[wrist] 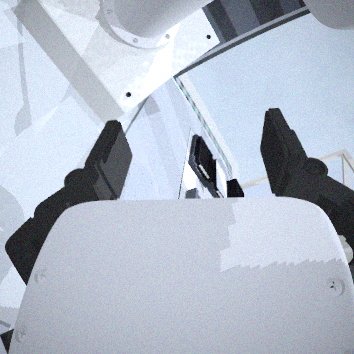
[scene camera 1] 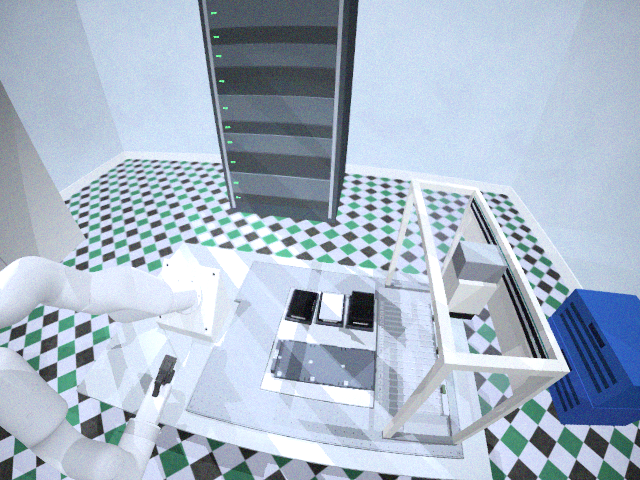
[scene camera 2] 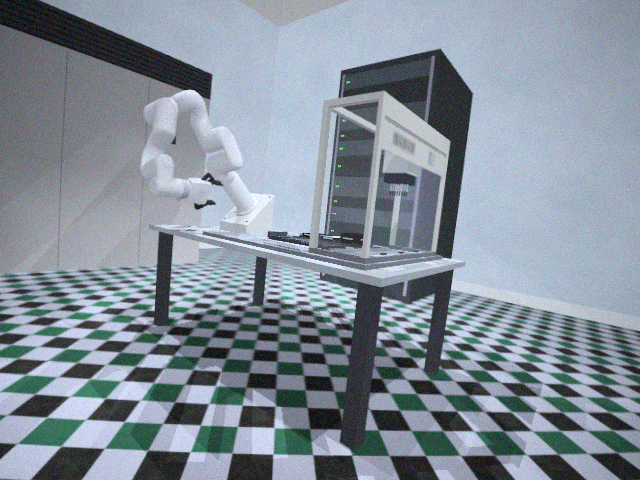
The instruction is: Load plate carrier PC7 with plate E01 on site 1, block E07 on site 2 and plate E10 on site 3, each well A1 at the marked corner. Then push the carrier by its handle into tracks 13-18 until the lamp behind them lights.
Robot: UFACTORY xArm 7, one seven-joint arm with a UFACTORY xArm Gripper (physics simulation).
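Pixels of known places: gripper, fingertip midpoint: (wrist: 192,131) (scene camera 1: 170,362) (scene camera 2: 217,193); arm's base, link origin: (wrist: 141,10) (scene camera 1: 186,294) (scene camera 2: 247,207).
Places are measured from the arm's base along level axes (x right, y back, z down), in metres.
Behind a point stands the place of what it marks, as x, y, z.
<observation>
My gripper (scene camera 1: 161,376) (scene camera 2: 207,191) {0.264, -0.086, -0.049} (wrist: 192,131) {0.264, -0.086, -0.049} is open and empty, above the table's left part, well to the left of the plates and the carrier. In scene camera 1, a black plate (scene camera 1: 302,304) {-0.087, -0.390, 0.095}, a white plate (scene camera 1: 331,306) {-0.088, -0.496, 0.093} and another black plate (scene camera 1: 361,308) {-0.073, -0.602, 0.070} stand in a row. Their labels are too small to read. The long grey carrier (scene camera 1: 325,363) {0.129, -0.491, 0.108} lies flat in front of the row, and no plate shows on it. A black plate (wrist: 204,159) {-0.074, -0.381, 0.094} also shows in the wrist view, between the fingers but far beyond them. The tracks (scene camera 1: 408,330) {-0.024, -0.779, 0.118} lie right of the carrier.
A cream open frame (scene camera 1: 444,320) {0.266, -0.679, -0.361} (scene camera 2: 373,175) {0.358, -0.871, -0.130} stands over the tracks, with a grey pipetting head (scene camera 1: 478,260) {0.089, -0.810, -0.341} (scene camera 2: 399,179) hanging inside. The arm's white base (scene camera 1: 199,315) {0.047, -0.057, 0.042} (scene camera 2: 248,219) {0.066, -0.082, 0.058} stands at the table's left part. A blue box (scene camera 1: 599,356) and a dark server rack (scene camera 1: 338,129) (scene camera 2: 454,155) stand beyond the table.
</observation>
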